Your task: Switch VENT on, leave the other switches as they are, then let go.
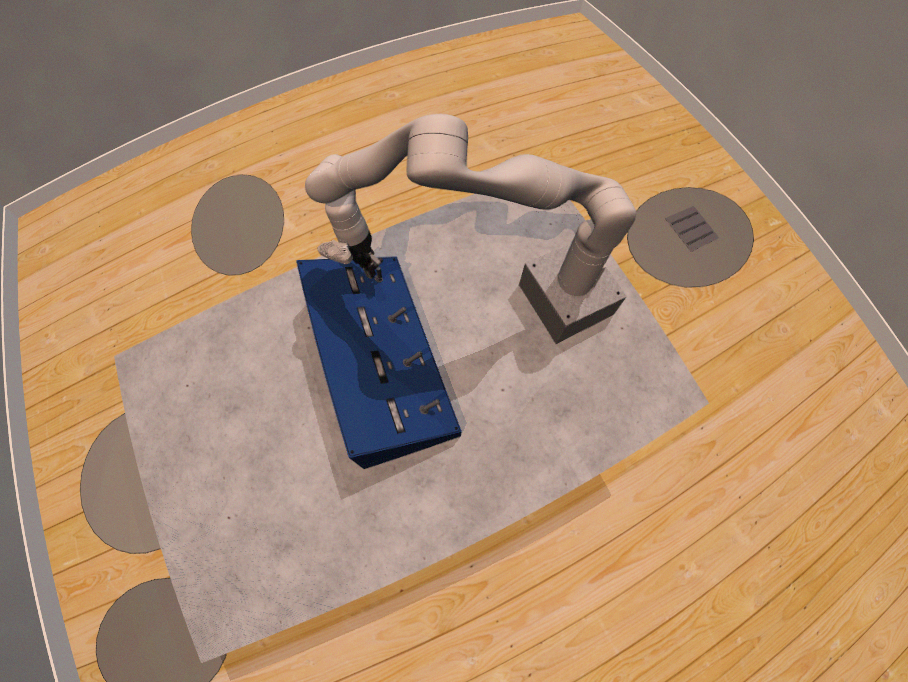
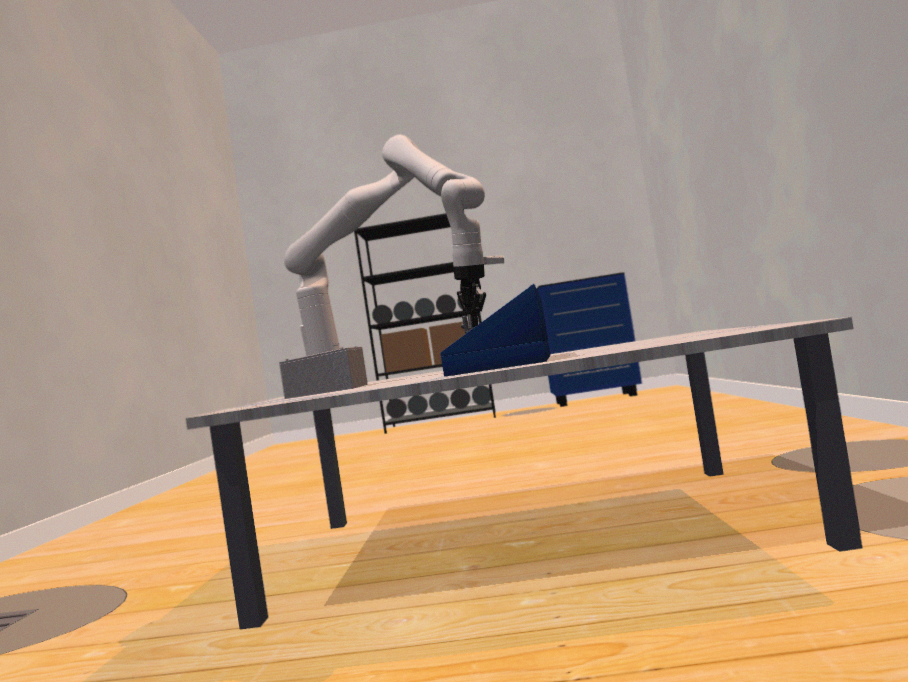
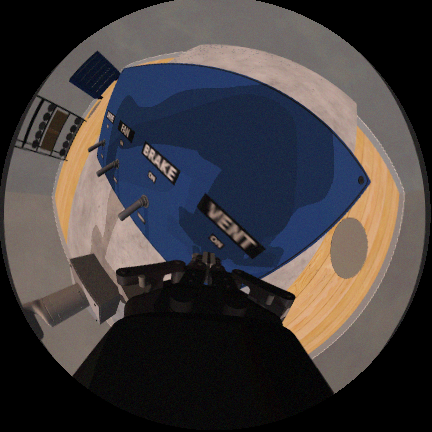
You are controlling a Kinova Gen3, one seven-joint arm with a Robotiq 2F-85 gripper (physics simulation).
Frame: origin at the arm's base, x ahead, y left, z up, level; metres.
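Seen in the pictures: gripper, fingertip midpoint: (image 1: 371, 275) (image 3: 207, 258); arm's base at its link origin: (image 1: 574, 280) (image 2: 324, 353) (image 3: 82, 294).
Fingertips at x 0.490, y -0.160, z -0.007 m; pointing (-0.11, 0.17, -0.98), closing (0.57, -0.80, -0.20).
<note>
Offsets run from my fingertips to a thing's top centre. "pt": to the spot under its first point.
The blue sloped switch panel (image 1: 367, 433) (image 2: 506, 330) (image 3: 310, 150) stands on the table. The VENT label {dx +0.049, dy +0.011, dz +0.026 m} (image 1: 352, 279) (image 3: 231, 226) is at one end, with its ON mark {pt dx +0.025, dy +0.008, dz +0.009 m} (image 3: 216, 242) beside it. My gripper (image 1: 378, 277) (image 2: 471, 328) (image 3: 207, 258) is shut and empty, its tips low at the panel beside the ON mark, on the lever side. The VENT lever is hidden by the fingers, so its position and any touch cannot be told. The BRAKE lever {dx -0.039, dy +0.126, dz +0.025 m} (image 1: 398, 315) (image 3: 133, 207), the FAN lever {dx -0.046, dy +0.246, dz +0.025 m} (image 1: 413, 359) (image 3: 107, 168) and the end lever {dx -0.053, dy +0.365, dz +0.025 m} (image 1: 430, 405) (image 3: 96, 146) lean away from their labels.
The BRAKE lever is the nearest neighbour to the gripper. The robot's base block (image 1: 539, 303) (image 2: 322, 372) stands on the table (image 1: 528, 433) (image 2: 411, 389), on the panel's lever side. A blue cabinet (image 2: 583, 312) and a black shelf rack (image 2: 405, 228) stand beyond the table.
</note>
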